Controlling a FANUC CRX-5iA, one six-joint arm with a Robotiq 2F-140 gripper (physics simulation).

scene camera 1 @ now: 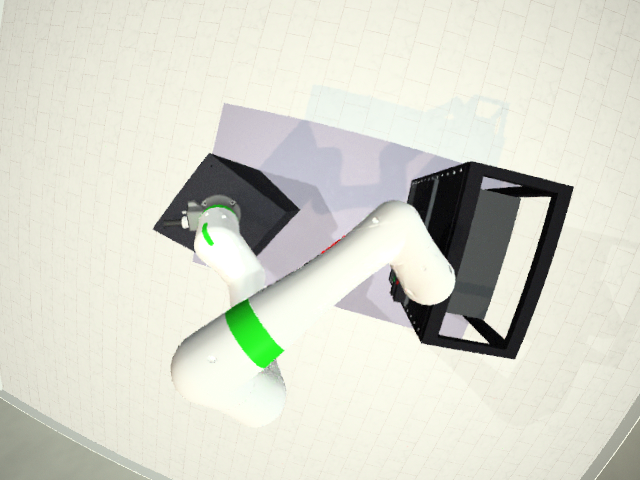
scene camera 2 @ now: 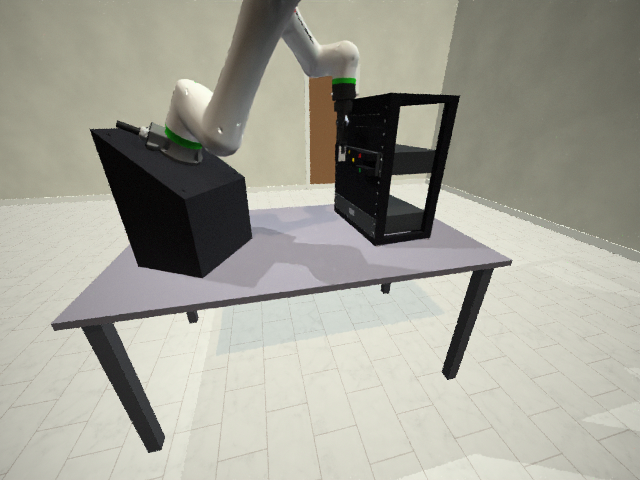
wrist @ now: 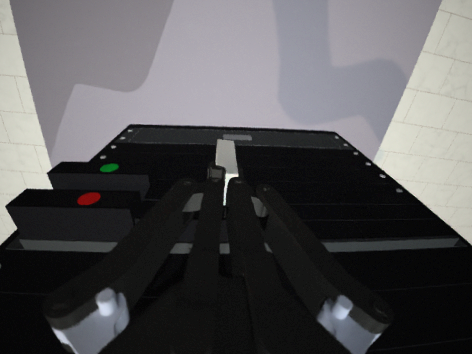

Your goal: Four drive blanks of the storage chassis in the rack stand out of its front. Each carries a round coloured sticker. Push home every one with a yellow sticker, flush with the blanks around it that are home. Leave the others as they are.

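My gripper (scene camera 2: 341,153) (wrist: 224,153) is shut and empty, pointing down in front of the rack (scene camera 1: 537,268) (scene camera 2: 391,121). Its light fingertips are beside the chassis front; contact cannot be told. In the wrist view, the red-sticker blank (wrist: 75,225) and green-sticker blank (wrist: 100,181) stand out at the left, apart from the fingers. In scene camera 2, a red sticker (scene camera 2: 359,155) and a green sticker (scene camera 2: 359,169) show right of an upper yellow sticker (scene camera 2: 348,151) and a lower yellow sticker (scene camera 2: 353,160). The yellow stickers are hidden in the wrist view; how far their blanks stand out is unclear.
The rack stands on the purple-grey table (scene camera 1: 258,129) (scene camera 2: 289,289). A black pedestal (scene camera 1: 180,206) (scene camera 2: 222,217) carries the arm's base. A grey-fronted unit (scene camera 2: 356,211) (wrist: 175,137) sits low in the rack. The arm (scene camera 1: 330,273) reaches over the table to the rack front.
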